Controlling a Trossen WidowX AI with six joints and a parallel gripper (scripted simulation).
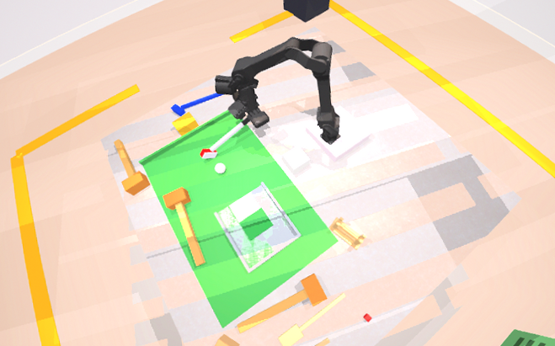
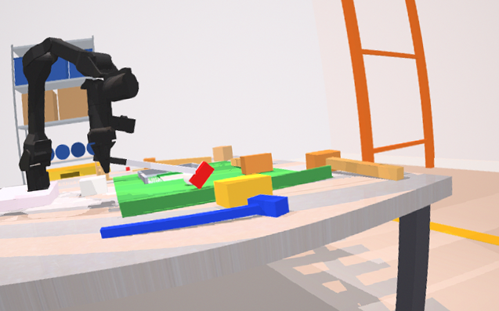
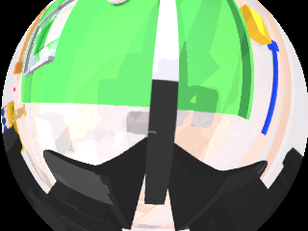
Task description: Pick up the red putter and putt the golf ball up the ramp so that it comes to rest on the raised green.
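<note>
Right now my gripper tip is 12 cm short of the red putter and 1 cm to the left of it. Also, from my gripper tip: white block 3 cm behind, 23 cm to the left, 5 cm below; yellow block 22 cm ahead, 23 cm to the right, 5 cm below; white golf ball 23 cm ahead, 6 cm to the left, 5 cm below.
</note>
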